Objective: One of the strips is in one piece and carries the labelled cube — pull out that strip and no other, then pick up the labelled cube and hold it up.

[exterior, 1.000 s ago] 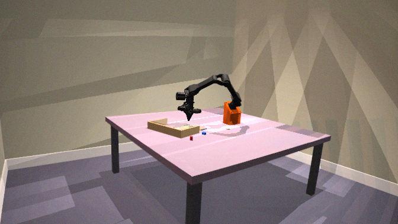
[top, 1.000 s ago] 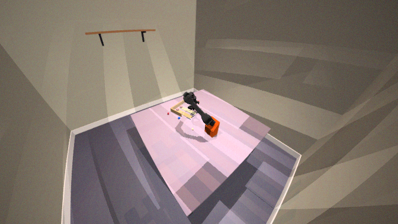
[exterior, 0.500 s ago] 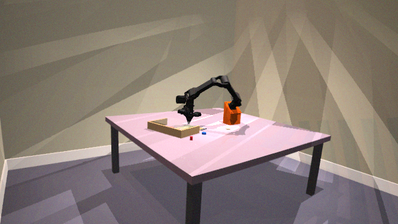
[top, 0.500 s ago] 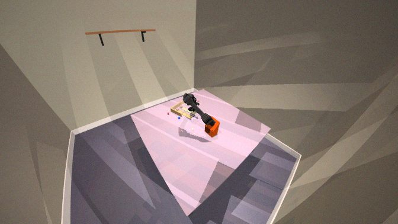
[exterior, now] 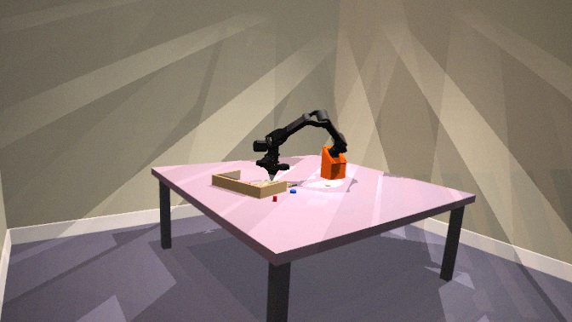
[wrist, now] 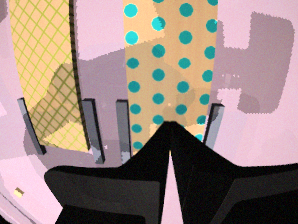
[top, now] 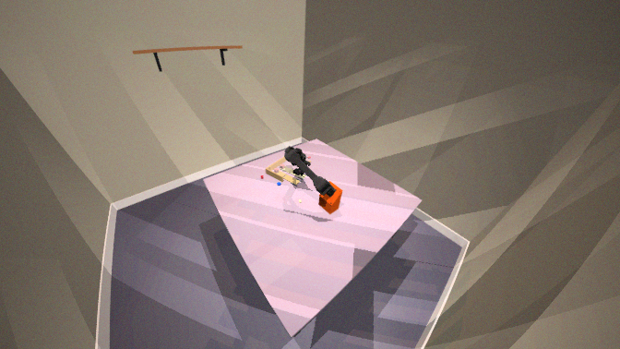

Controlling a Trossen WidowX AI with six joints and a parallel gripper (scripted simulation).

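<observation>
Right now the yellow cross-hatched strip is 10 cm to the left of my gripper tip and 1 cm ahead of it. From my gripper tip the other things lie so: red cube (29 cm to the left, 17 cm ahead); blue cube (22 cm to the left, 2 cm ahead).
</observation>
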